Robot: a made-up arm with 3 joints. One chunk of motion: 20 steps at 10 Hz.
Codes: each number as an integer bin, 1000 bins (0 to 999) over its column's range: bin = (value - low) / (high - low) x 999, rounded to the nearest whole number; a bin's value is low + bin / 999 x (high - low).
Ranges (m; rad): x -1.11..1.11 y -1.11..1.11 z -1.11..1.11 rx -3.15..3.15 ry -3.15..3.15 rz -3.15..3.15
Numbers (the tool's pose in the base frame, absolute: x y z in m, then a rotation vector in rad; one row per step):
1: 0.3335 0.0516 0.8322 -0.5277 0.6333 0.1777
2: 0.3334 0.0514 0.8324 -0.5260 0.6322 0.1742
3: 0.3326 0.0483 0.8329 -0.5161 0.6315 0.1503
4: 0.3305 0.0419 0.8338 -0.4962 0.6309 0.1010
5: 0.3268 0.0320 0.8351 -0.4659 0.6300 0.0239
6: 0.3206 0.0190 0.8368 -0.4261 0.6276 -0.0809
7: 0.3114 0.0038 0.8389 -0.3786 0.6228 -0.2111
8: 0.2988 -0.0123 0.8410 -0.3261 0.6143 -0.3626
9: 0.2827 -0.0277 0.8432 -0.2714 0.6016 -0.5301
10: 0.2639 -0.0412 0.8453 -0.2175 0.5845 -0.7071
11: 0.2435 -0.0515 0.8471 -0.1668 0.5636 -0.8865
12: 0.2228 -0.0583 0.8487 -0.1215 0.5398 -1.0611
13: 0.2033 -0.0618 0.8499 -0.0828 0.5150 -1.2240
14: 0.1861 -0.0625 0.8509 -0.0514 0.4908 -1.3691
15: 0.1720 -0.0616 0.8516 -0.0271 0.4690 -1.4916
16: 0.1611 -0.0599 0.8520 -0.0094 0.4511 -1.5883
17: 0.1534 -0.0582 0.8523 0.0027 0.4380 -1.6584
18: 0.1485 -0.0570 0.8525 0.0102 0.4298 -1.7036
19: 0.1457 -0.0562 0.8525 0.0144 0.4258 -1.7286
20: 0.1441 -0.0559 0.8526 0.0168 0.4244 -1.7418
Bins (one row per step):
1: 650 523 874 416 600 528
2: 650 523 874 416 600 527
3: 649 521 874 418 600 523
4: 648 518 875 421 600 516
5: 647 514 875 426 599 503
6: 644 508 876 432 599 487
7: 640 501 877 439 598 466
8: 634 494 878 448 597 442
9: 627 487 879 456 595 415
10: 618 481 880 465 592 387
11: 609 476 881 473 589 359
12: 600 473 881 480 585 331
13: 591 472 882 486 581 305
14: 583 471 882 491 577 282
15: 577 472 883 495 574 263
16: 572 473 883 498 571 248
17: 569 473 883 500 569 237
18: 566 474 883 501 568 229
19: 565 474 883 502 567 225
20: 564 474 883 502 567 223

